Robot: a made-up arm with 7 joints.
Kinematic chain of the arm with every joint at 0, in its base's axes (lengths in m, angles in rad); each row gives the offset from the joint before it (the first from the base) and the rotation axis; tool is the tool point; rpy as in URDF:
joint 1: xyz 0 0 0.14 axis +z
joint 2: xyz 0 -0.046 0.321 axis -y
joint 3: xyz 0 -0.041 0.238 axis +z
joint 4: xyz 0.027 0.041 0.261 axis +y
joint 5: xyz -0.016 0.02 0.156 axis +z
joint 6: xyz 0 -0.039 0.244 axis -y
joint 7: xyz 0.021 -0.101 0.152 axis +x
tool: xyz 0 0 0 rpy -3.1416 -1.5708 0
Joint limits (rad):
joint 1: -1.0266..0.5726
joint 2: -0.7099..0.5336
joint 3: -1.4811..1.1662
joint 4: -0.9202..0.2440
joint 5: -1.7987..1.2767
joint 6: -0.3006..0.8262
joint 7: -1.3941..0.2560
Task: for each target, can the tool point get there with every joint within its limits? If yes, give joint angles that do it. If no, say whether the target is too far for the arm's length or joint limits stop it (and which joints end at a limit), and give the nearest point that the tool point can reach.
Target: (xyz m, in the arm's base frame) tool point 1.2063 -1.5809 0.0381
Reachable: no: too far | nearest point 0.5338 -0.6996 1.0155 | short by 1.478 m
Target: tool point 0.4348 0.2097 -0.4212
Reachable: no: joint limits stop it (at a limit: joint 2, joint 3, joint 4, joint 6) | nearest point 0.6180 0.2981 0.9050 | short by 1.342 m
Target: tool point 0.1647 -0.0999 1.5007
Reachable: yes | joints 0.1521 -0.2323 -0.0331 0.0042 -0.4976 0.4449 -0.2965
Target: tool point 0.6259 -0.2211 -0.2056
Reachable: no: joint limits stop it (at a limit: joint 2, joint 3, joint 4, joint 6) | nearest point 0.6543 -0.2311 0.9043 | short by 1.110 m
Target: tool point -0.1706 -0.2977 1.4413
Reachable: yes | joints 0.3208 0.0859 0.4159 -0.2647 -0.2699 0.4679 -0.1041
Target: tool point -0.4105 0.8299 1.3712
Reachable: no: too far | nearest point -0.3460 0.6146 1.2246 | short by 0.268 m
